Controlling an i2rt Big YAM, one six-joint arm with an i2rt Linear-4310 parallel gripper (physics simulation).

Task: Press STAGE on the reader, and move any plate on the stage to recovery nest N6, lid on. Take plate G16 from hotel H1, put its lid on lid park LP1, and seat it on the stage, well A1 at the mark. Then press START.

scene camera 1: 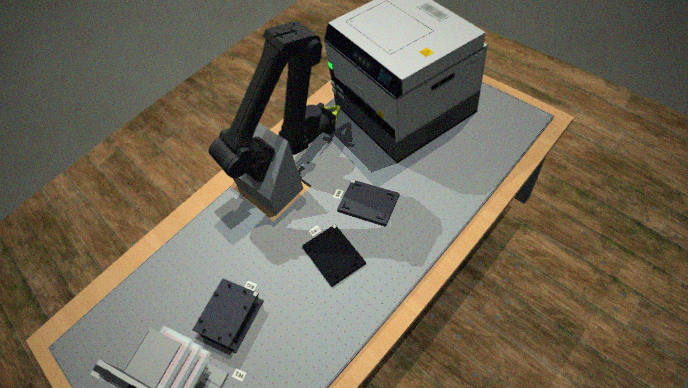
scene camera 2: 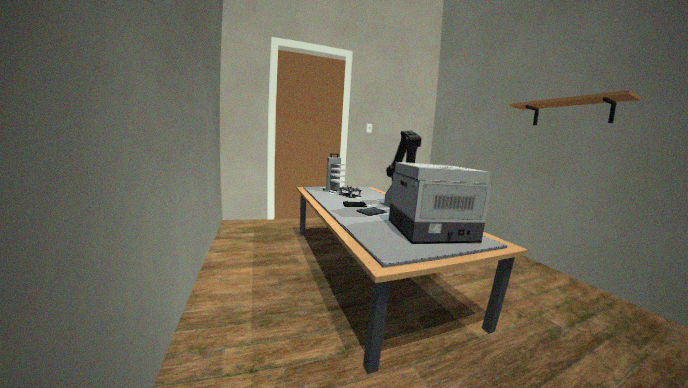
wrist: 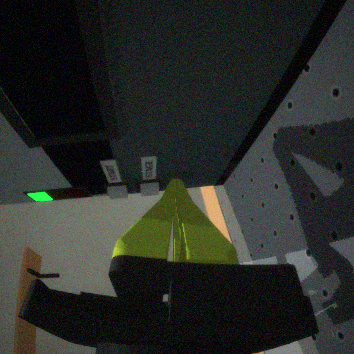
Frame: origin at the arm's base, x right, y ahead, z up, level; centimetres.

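Seen in the pictures: gripper, fingertip midpoint: (scene camera 1: pixel 339 106) (wrist: pixel 175 184); arm's base at its link origin: (scene camera 1: pixel 260 159).
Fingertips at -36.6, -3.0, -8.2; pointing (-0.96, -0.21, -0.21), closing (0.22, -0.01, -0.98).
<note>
Offsets run from my fingertips to a thing's middle, as dx, dy, dz. "spot": to the spot under its first point.
The reader @[-18.5, +14.3, +10.5] (scene camera 1: pixel 440 85) (scene camera 2: pixel 452 200) stands at the table's far end; no stage shows out of its front. In the wrist view, the STAGE button @[-3.9, -5.7, +1.6] (wrist: pixel 149 188) and START button @[-3.9, -5.7, +4.8] (wrist: pixel 118 191) sit side by side beneath their labels. My gripper (scene camera 1: pixel 338 111) (wrist: pixel 175 184) is shut and empty, its yellow-green tips beside the STAGE button; contact cannot be told. Hotel H1 @[spot: +93.8, +41.0, +8.9] (scene camera 2: pixel 330 174) holds several pale plates @[+91.0, +35.0, +14.5] (scene camera 1: pixel 175 362); G16 cannot be told apart. The black lid park LP1 @[+40.8, +36.6, -5.9] (scene camera 1: pixel 334 255) (scene camera 2: pixel 355 204) and the dark nest @[+20.6, +32.1, -6.0] (scene camera 1: pixel 369 202) (scene camera 2: pixel 371 211), probably N6, hold no visible plate.
A raised dark stand (scene camera 1: pixel 227 312) (scene camera 2: pixel 350 190) lies between LP1 and the hotel; its label is unreadable. A green light @[spot: -3.9, -5.6, +13.1] (scene camera 1: pixel 330 65) (wrist: pixel 39 196) glows on the reader. The arm's grey base (scene camera 1: pixel 272 185) stands at the table's side. A wall shelf (scene camera 2: pixel 575 101) hangs beyond the table.
</note>
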